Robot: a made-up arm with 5 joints.
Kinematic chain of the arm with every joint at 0, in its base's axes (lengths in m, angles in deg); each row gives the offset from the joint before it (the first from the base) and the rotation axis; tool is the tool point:
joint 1: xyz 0 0 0.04 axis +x
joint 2: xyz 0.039 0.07 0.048 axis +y
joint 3: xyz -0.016 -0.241 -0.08 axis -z
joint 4: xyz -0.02 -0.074 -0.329 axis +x
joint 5: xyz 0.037 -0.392 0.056 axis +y
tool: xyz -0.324 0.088 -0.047
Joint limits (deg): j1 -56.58..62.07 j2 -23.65..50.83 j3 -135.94..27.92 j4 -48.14..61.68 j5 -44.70..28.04
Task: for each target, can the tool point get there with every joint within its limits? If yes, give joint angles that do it. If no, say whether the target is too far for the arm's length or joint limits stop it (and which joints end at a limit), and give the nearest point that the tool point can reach.
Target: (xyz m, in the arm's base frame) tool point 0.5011 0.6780 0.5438
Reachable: no: joint limits stop it (at a limit: joint 1, joint 3, joint 5) | nearest point 0.4830 0.3161 -0.1046 | short by 0.743 m
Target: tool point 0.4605 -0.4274 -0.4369
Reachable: yes | joints -6.13 -6.65 -103.51 27.02 -15.09
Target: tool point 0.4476 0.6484 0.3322
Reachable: no: joint limits stop it (at a limit: joint 1, joint 3, joint 5) | nearest point 0.4266 0.3726 -0.1349 | short by 0.543 m
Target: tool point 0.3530 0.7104 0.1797
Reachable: no: joint limits stop it (at a limit: joint 1, joint 3, joint 5) | nearest point 0.3232 0.4539 -0.1804 | short by 0.443 m
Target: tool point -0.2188 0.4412 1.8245
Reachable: no: too far | nearest point -0.3076 -0.0913 0.5421 | short by 1.391 m
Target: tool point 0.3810 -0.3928 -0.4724
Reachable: yes | joints -13.86 6.89 -122.82 40.37 1.18
